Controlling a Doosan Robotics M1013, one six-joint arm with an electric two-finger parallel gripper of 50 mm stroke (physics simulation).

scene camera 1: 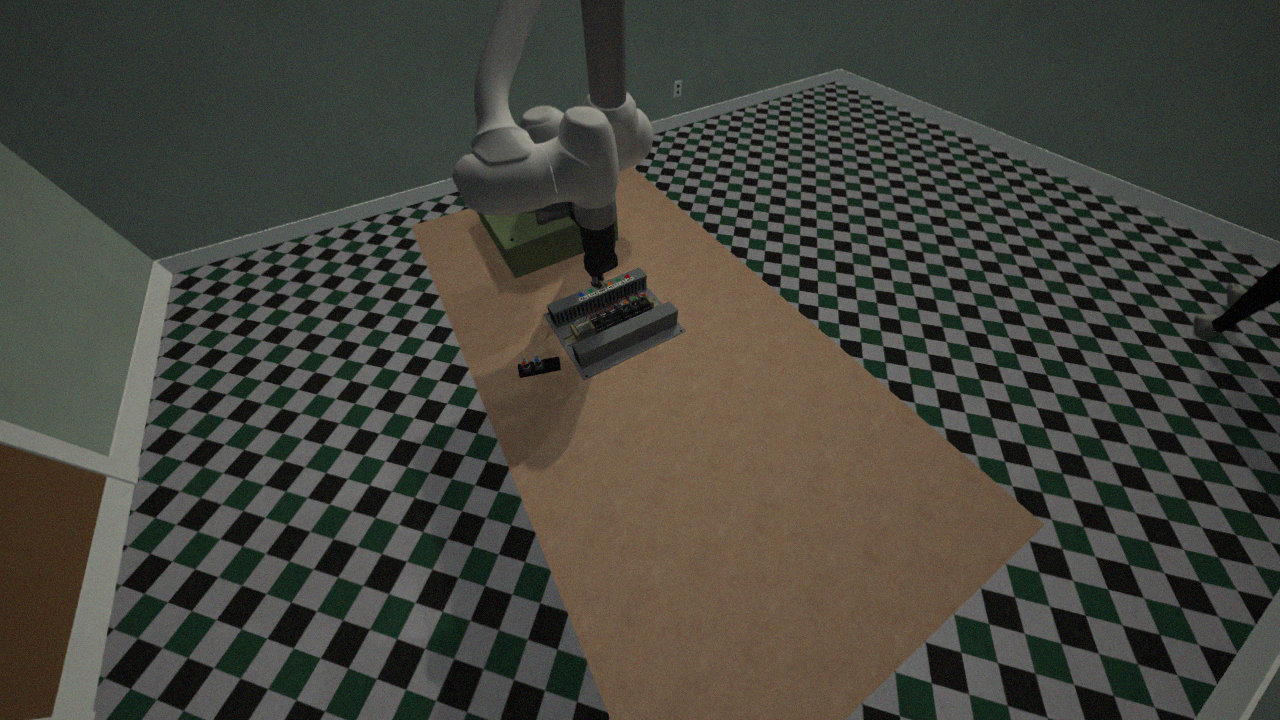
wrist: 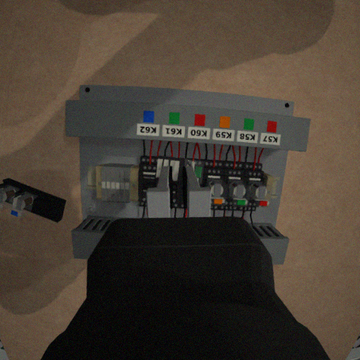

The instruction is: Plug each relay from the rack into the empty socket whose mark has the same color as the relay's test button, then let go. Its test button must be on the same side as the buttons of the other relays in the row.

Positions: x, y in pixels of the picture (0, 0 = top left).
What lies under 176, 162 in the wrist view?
A green-button relay.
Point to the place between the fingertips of my gripper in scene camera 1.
598, 279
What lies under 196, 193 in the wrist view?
My gripper.
